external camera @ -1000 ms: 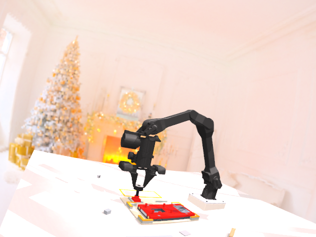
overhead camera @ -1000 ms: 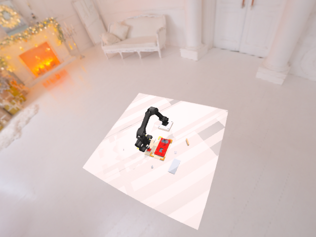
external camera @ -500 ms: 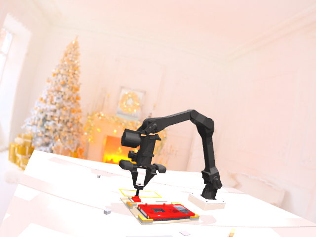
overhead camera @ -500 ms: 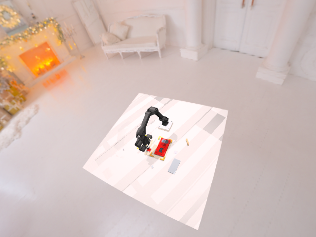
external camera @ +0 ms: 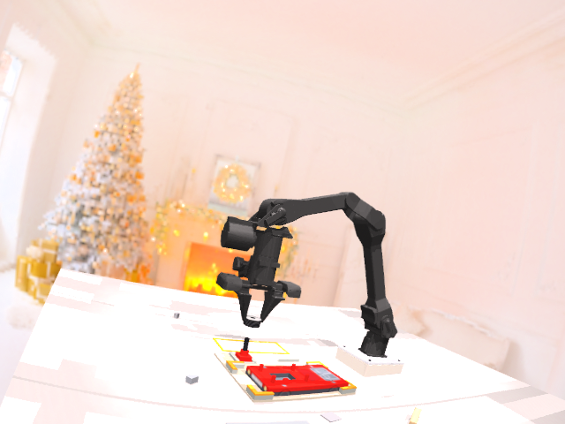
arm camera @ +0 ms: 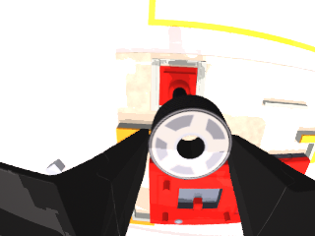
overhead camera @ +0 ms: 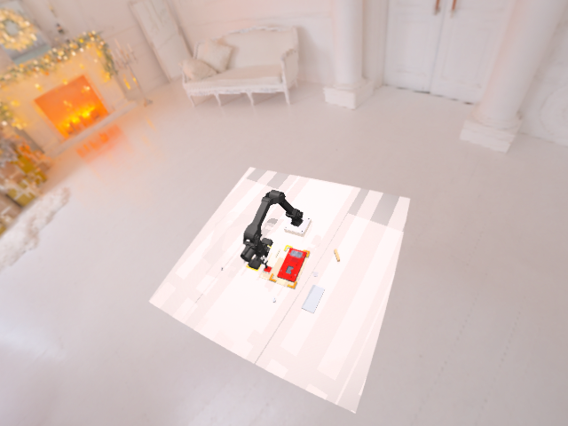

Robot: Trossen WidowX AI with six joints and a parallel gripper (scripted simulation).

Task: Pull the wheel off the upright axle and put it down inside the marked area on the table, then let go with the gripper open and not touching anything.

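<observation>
Right now my gripper tip is 70 mm above the dark axle. From my gripper tip the other things lie so: grey plate: 20 mm ahead, 320 mm to the left, 100 mm below; then wooden peg: 270 mm behind, 310 mm to the left, 90 mm below; then wheel: right at my gripper tip.
</observation>
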